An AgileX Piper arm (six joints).
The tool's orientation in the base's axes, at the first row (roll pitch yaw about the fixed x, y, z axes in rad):
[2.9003 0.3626 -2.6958]
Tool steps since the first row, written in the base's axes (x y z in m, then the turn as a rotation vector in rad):
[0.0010 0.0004 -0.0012 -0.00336 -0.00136 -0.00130]
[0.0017 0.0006 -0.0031 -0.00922 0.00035 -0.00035]
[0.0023 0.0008 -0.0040 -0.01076 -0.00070 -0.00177]
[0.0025 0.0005 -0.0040 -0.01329 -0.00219 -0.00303]
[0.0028 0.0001 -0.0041 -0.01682 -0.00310 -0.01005]
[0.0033 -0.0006 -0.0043 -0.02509 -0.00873 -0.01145]
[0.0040 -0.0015 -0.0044 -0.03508 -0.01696 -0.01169]
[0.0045 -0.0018 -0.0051 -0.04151 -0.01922 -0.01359]
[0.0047 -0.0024 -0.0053 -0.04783 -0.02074 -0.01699]
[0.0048 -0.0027 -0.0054 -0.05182 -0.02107 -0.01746]
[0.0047 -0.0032 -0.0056 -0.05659 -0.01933 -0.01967]
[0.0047 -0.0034 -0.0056 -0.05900 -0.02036 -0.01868]
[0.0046 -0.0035 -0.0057 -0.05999 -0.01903 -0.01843]
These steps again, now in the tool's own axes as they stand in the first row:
[-0.0006 -0.0004 0.0014 0.00384 0.00023 -0.00001]
[-0.0006 -0.0010 0.0034 0.00776 0.00478 -0.00147]
[-0.0008 -0.0014 0.0044 0.00999 0.00434 -0.00088]
[-0.0009 -0.0017 0.0043 0.01317 0.00407 -0.00081]
[-0.0009 -0.0022 0.0043 0.01900 0.00348 0.00450]
[-0.0010 -0.0031 0.0044 0.02875 0.00254 0.00200]
[-0.0012 -0.0042 0.0043 0.04058 0.00052 -0.00285]
[-0.0013 -0.0049 0.0049 0.04759 0.00138 -0.00328]
[-0.0011 -0.0055 0.0049 0.05474 0.00247 -0.00206]
[-0.0010 -0.0059 0.0049 0.05840 0.00407 -0.00259]
[-0.0007 -0.0063 0.0049 0.06251 0.00740 -0.00094]
[-0.0006 -0.0064 0.0048 0.06461 0.00795 -0.00271]
[-0.0004 -0.0065 0.0049 0.06482 0.00961 -0.00266]

